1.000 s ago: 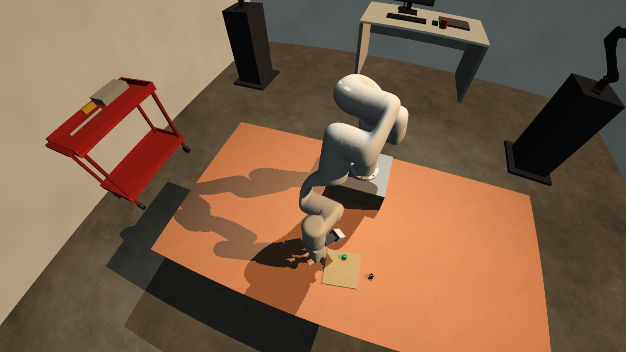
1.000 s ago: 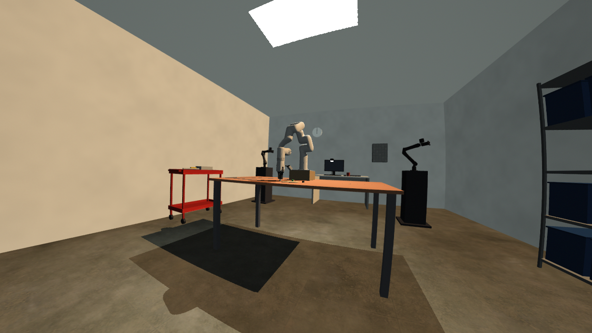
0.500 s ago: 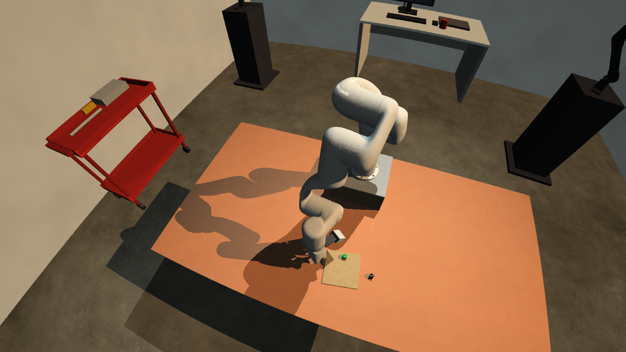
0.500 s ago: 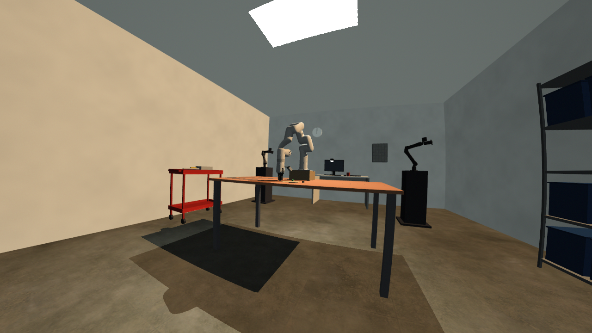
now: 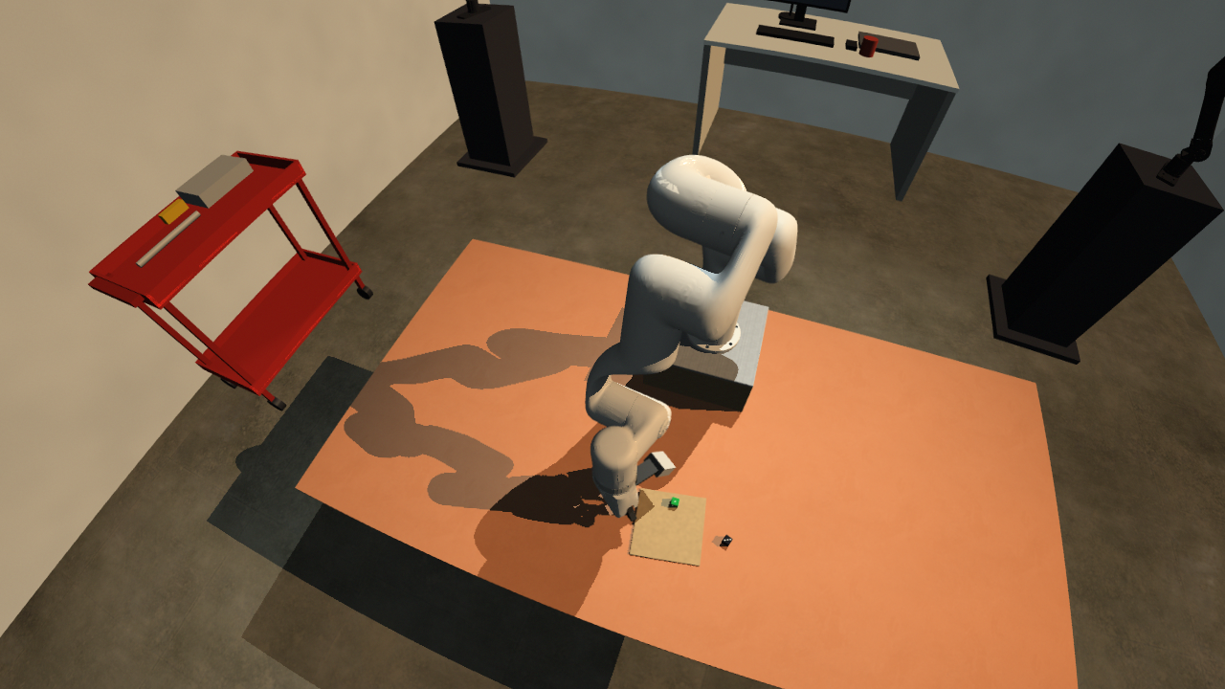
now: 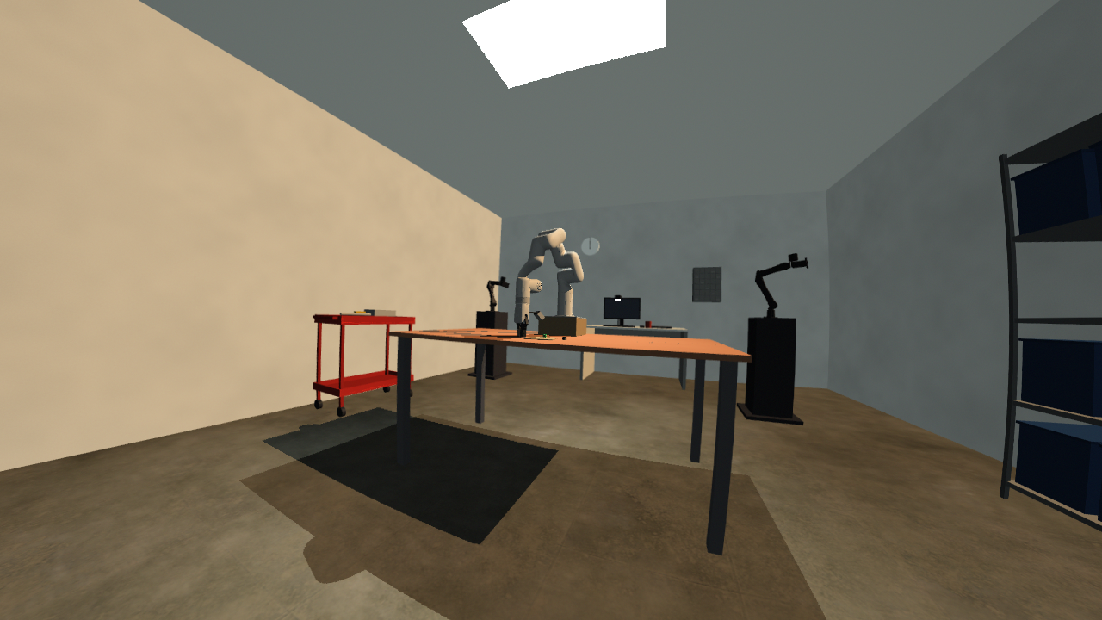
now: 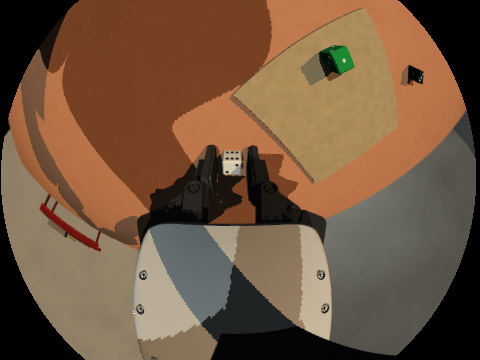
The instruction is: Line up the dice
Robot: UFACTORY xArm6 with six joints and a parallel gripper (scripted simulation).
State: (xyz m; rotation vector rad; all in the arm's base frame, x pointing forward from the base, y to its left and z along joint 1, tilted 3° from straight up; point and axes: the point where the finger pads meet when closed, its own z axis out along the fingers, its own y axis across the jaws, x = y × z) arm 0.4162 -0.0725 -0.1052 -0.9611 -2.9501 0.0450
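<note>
The white die is 10 mm below my hand. Also, from my hand: black die (10 mm behind, 240 mm to the left, 10 mm below); then green die (40 mm behind, 110 mm to the left, 10 mm below); then tan mat (10 mm ahead, 120 mm to the left, 20 mm below).
</note>
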